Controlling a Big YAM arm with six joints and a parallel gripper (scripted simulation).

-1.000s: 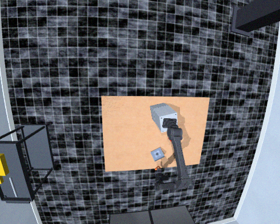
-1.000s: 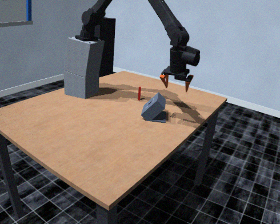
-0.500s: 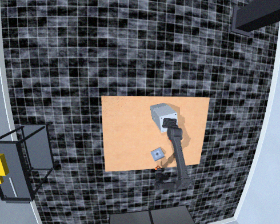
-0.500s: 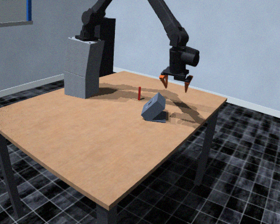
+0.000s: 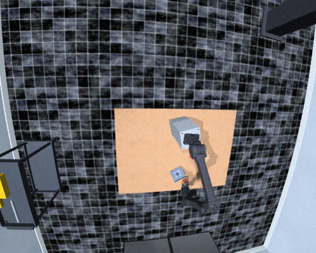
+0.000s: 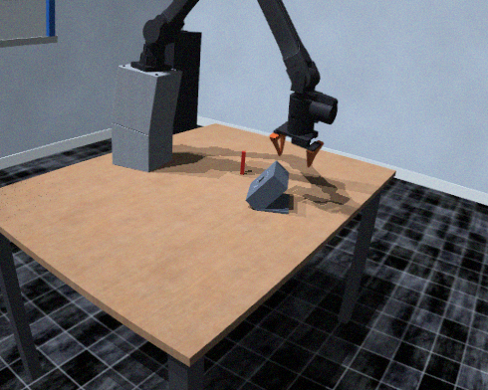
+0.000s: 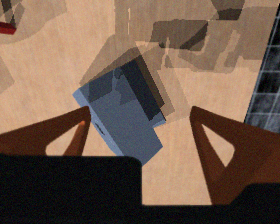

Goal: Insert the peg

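The red peg is 24 cm behind my hand, 10 cm below it and 8 cm to the left of it.
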